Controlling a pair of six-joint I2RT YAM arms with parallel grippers.
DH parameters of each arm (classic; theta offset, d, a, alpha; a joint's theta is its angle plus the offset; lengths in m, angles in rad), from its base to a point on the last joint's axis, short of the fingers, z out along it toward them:
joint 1: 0 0.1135 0.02 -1.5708
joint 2: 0 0 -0.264 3.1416
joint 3: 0.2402 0 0.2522 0
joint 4: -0.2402 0 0.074 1.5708
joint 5: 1.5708 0 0 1.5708
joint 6: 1.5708 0.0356 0 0
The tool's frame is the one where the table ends.
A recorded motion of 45 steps. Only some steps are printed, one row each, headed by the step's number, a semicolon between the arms.
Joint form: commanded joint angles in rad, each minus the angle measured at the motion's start. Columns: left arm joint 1, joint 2, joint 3, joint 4, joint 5, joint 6; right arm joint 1, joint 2, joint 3, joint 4, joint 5, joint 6.
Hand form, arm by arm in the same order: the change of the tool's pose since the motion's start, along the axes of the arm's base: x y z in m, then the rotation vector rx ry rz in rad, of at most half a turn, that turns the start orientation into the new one. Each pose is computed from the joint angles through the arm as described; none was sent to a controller.
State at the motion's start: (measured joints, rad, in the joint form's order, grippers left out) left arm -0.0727 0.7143 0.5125 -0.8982 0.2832 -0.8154; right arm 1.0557 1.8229 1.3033 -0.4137 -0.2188 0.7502
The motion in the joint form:
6: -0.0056 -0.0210 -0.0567 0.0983 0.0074 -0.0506; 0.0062 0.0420 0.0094 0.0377 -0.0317 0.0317
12: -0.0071 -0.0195 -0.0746 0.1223 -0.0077 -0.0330; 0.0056 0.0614 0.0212 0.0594 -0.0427 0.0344
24: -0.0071 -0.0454 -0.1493 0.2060 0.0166 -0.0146; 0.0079 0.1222 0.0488 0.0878 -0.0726 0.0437
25: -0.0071 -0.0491 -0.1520 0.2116 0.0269 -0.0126; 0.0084 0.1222 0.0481 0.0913 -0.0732 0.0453
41: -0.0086 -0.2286 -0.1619 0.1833 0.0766 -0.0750; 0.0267 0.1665 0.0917 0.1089 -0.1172 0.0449
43: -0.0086 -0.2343 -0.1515 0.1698 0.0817 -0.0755; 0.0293 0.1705 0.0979 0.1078 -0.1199 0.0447
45: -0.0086 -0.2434 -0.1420 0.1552 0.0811 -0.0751; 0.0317 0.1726 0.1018 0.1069 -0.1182 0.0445
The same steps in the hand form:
6: 0.0024 -0.0011 -0.0099 -0.0334 -0.0459 0.0334; 0.0011 0.0092 -0.0103 0.0195 0.0393 0.0004
12: 0.0031 -0.0008 -0.0144 -0.0130 -0.0573 0.0244; 0.0036 0.0140 -0.0127 0.0362 0.0419 0.0047
24: 0.0013 -0.0015 -0.0298 -0.0288 -0.0960 -0.0032; 0.0076 0.0252 -0.0261 0.0437 0.0711 0.0177
25: 0.0012 -0.0019 -0.0298 -0.0372 -0.1025 -0.0102; 0.0075 0.0255 -0.0260 0.0465 0.0712 0.0175
41: -0.0138 -0.0025 -0.0171 -0.1206 -0.2174 0.0074; 0.0049 0.0401 -0.0292 0.0764 0.0941 0.0637
43: -0.0148 -0.0026 -0.0142 -0.1253 -0.2193 0.0048; 0.0044 0.0418 -0.0290 0.0782 0.0954 0.0682
45: -0.0162 -0.0025 -0.0114 -0.1249 -0.2235 0.0046; 0.0039 0.0429 -0.0288 0.0783 0.0938 0.0698

